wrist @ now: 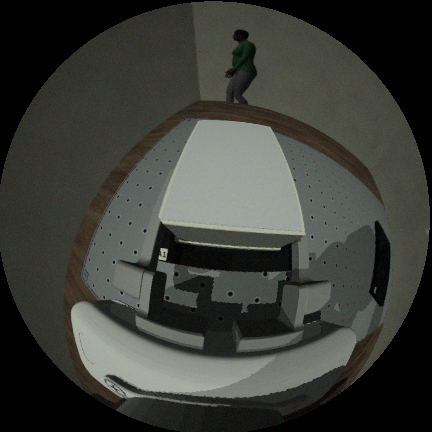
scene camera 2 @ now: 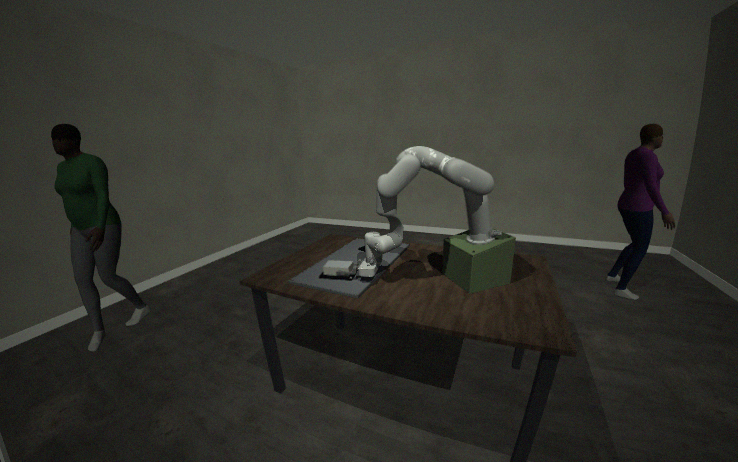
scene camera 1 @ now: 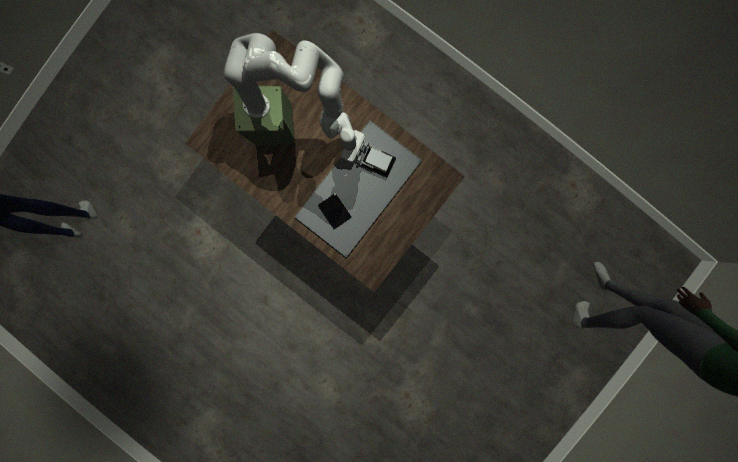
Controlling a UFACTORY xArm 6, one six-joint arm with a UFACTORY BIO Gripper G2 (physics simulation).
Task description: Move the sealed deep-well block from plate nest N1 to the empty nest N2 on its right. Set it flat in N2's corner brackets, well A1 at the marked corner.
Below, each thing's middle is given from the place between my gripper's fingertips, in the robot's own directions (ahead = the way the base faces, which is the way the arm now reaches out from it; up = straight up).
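Labels:
My gripper 10 mm short of sealed deep-well block (wrist: 231, 187). Nest N1 (wrist: 200, 256): 10 mm ahead of my hand, 20 mm below it.

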